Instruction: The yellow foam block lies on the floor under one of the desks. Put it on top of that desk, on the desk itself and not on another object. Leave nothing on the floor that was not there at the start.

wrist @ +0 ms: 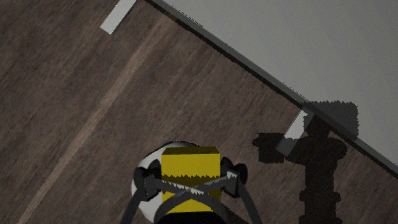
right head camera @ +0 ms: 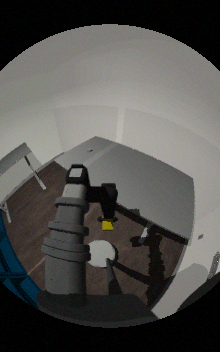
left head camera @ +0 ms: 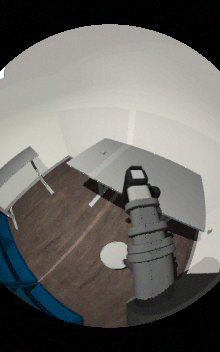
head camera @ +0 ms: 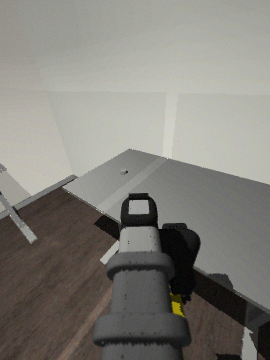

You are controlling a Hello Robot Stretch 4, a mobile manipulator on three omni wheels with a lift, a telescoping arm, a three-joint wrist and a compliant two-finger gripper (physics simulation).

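Frame: origin at the robot's base, x ahead, y right, z down, level; millimetres.
Seen in the pictures: gripper, fingertip midpoint: (wrist: 191,170) (right head camera: 106,220); robot's base, link origin: (right head camera: 99,252) (left head camera: 115,254).
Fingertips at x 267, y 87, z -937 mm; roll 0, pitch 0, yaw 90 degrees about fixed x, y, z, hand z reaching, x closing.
Offsets run from my fingertips to a thing's top centre. Level surfaces: height alone.
My gripper (right head camera: 107,219) (wrist: 191,170) is shut on the yellow foam block @[dx -19, dy +0, dz -34 mm] (head camera: 177,306) (left head camera: 130,225) (right head camera: 107,227) (wrist: 190,165), with one finger on each side of it. The block hangs in the air over the floor, outside the front edge of the grey desk @[dz +14 mm] (head camera: 225,215) (left head camera: 170,185) (right head camera: 155,185) (wrist: 325,50). The arm hides most of the block in the head view and the left head view. In the wrist view the desk edge runs diagonally to the upper right of the block. I cannot tell the block's exact height against the desk top.
A small grey object @[dx +793, dy -204, dz -10 mm] (head camera: 123,171) (left head camera: 103,152) (right head camera: 90,150) lies near the desk's far left corner. A round white thing (left head camera: 114,255) (right head camera: 100,252) stands on the floor below the block. Another desk (left head camera: 20,162) (right head camera: 15,154) and blue furniture (left head camera: 12,255) are at the left. Walls stand behind the desk.
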